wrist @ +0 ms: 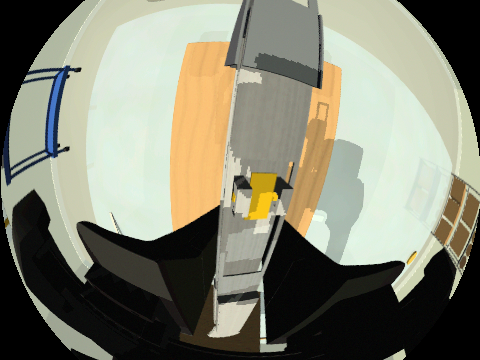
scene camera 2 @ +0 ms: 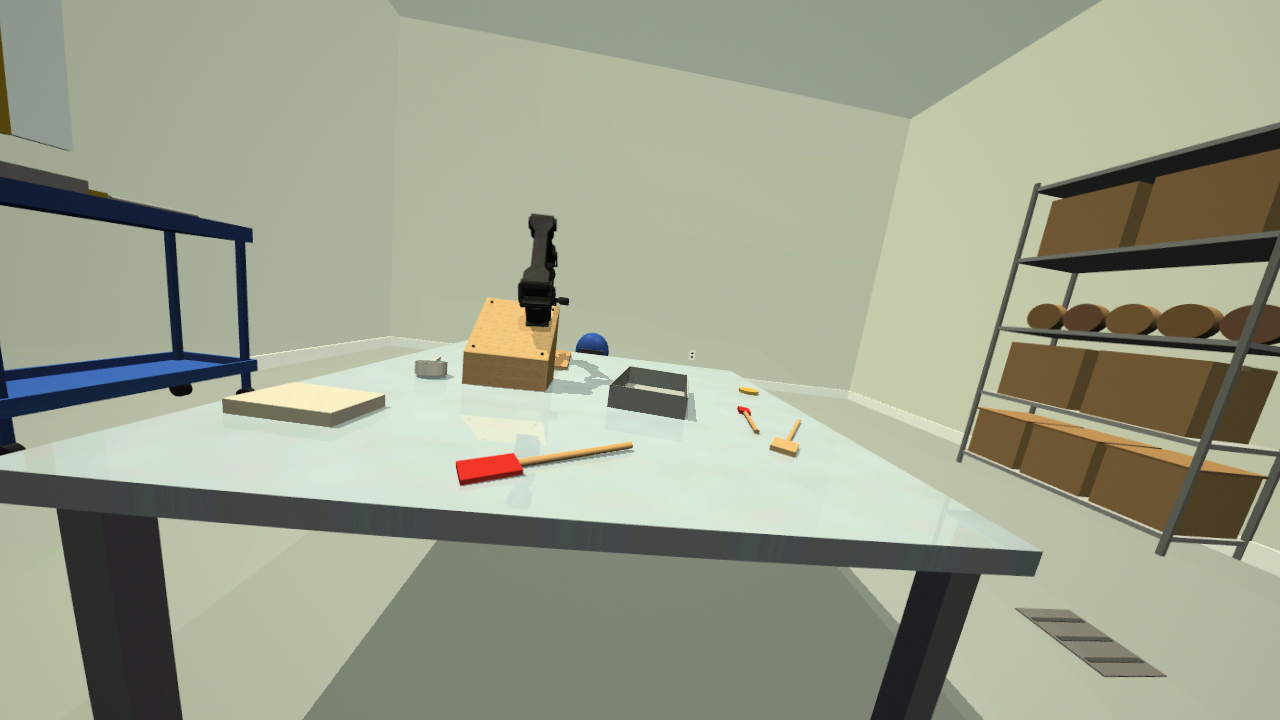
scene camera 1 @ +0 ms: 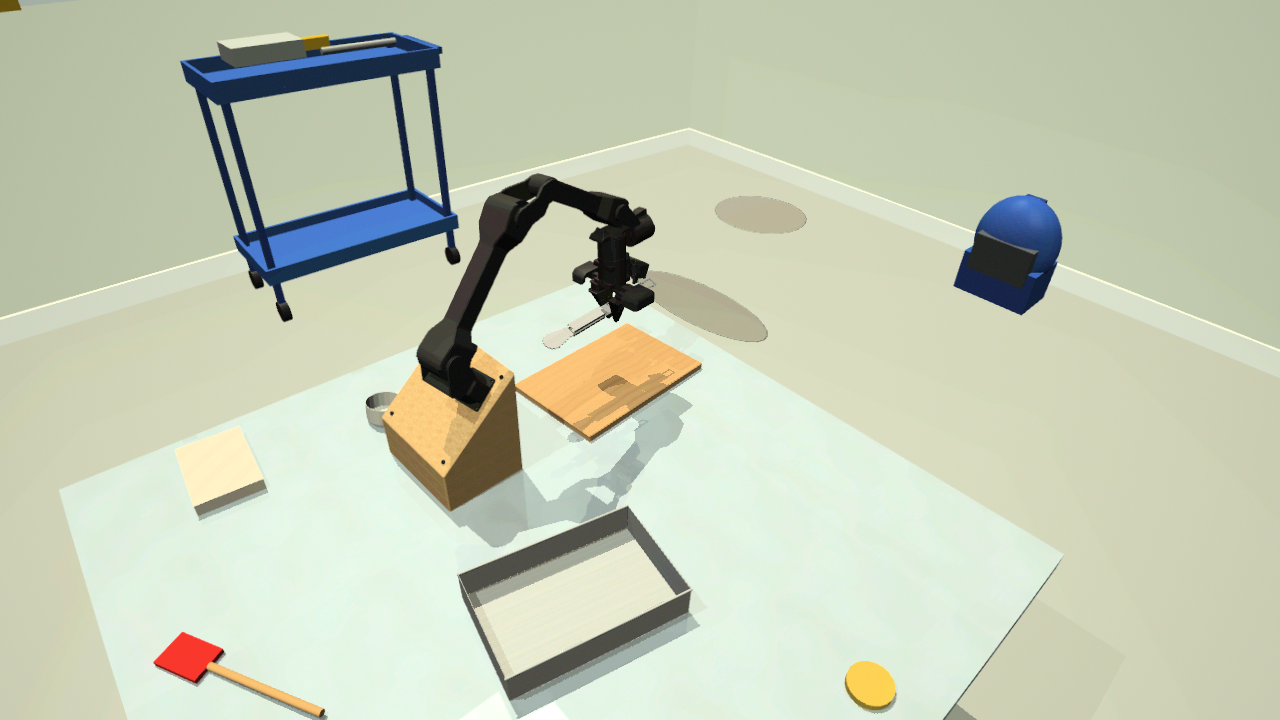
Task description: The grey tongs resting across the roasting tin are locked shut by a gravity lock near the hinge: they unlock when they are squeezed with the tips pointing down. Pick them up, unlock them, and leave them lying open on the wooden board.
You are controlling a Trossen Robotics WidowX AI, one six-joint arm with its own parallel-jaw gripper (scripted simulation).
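You'd find a grey roasting tin (scene camera 1: 545,609) here, and a wooden board (scene camera 1: 591,390); the wrist view shows the wooden board (wrist: 200,115) as well. There's a yellow lock piece (wrist: 262,183) and a red spatula (scene camera 2: 503,466). Then there's a pale slab (scene camera 1: 218,470), and scene camera 2 shows the pale slab (scene camera 2: 324,406) too, but the wrist view does not show the pale slab, hidden there by my gripper. As for my gripper (scene camera 1: 613,319), the wrist view also shows my gripper (wrist: 247,210).
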